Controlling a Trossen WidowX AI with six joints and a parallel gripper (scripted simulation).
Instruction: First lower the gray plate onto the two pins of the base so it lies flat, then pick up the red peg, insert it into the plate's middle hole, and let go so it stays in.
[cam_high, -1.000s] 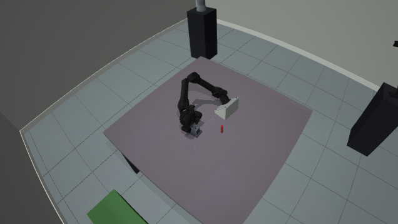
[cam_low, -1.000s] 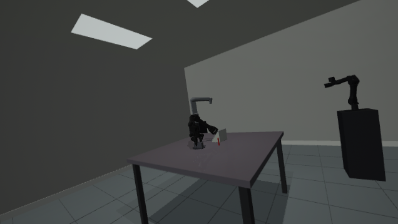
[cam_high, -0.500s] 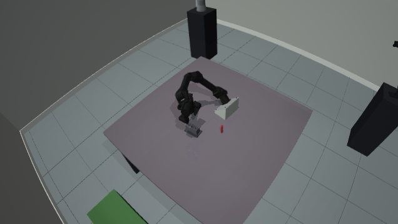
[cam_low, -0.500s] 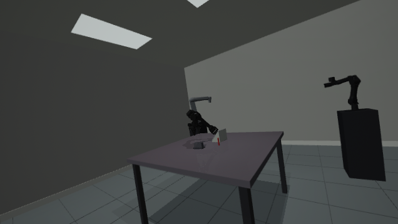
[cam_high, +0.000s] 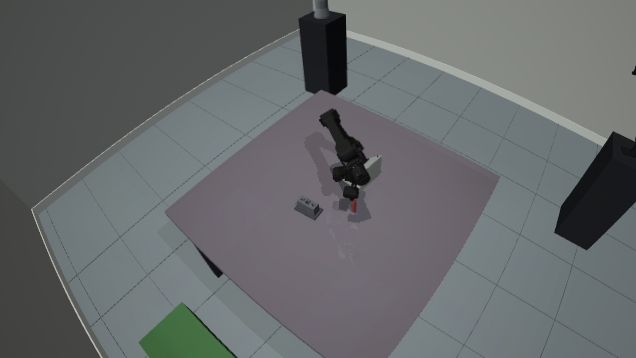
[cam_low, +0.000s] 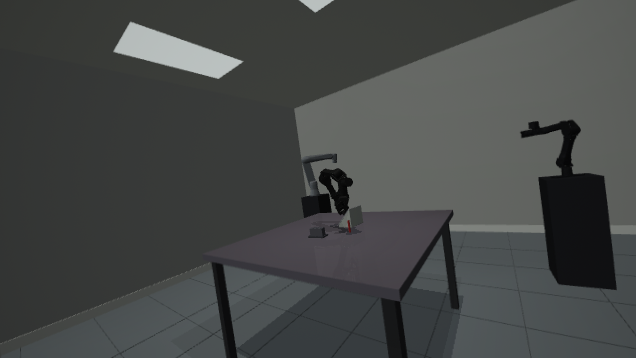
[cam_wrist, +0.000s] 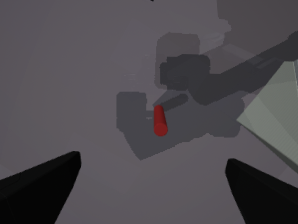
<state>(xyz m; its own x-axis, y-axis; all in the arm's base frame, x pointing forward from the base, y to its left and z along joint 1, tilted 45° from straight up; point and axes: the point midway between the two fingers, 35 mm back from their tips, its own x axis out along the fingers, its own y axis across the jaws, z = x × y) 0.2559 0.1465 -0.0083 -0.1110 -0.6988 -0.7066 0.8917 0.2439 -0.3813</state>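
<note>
My gripper tip is 110 mm above the red peg and 10 mm past it. Round my gripper tip: gray plate (180 mm to the right, 110 mm below, 110 mm ahead); gray base block (180 mm to the right, 140 mm below, 110 mm ahead).
</note>
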